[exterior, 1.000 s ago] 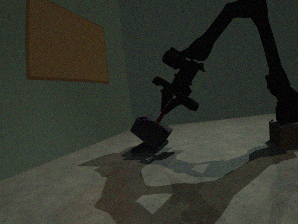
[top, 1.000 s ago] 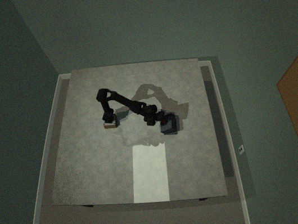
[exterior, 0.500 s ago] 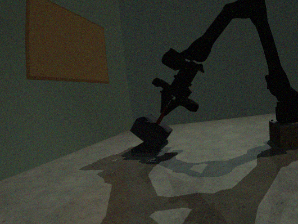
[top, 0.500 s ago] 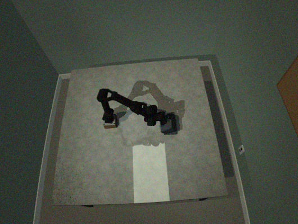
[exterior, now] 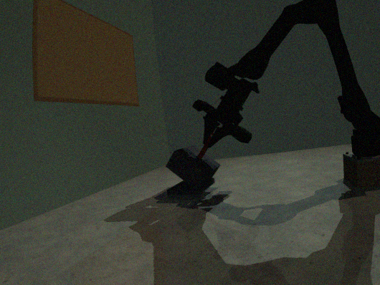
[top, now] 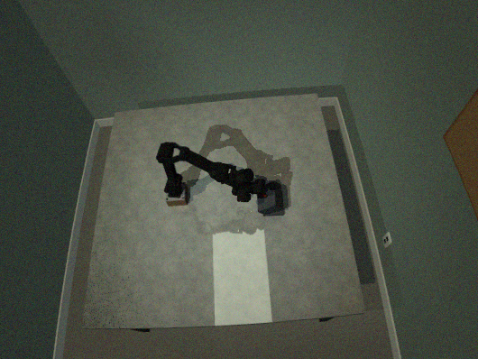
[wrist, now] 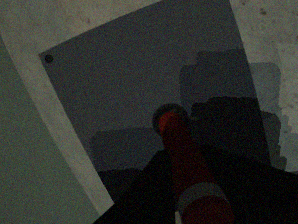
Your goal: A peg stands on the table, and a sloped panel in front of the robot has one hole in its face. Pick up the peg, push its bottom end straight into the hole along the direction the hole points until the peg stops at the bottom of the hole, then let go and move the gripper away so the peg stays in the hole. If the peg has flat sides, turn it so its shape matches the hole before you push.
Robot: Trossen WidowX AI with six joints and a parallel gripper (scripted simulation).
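The dark sloped panel is 5 cm below my gripper tip and 4 cm ahead of it. From my gripper tip the other things lie so: red peg 1 cm behind, 1 cm above.
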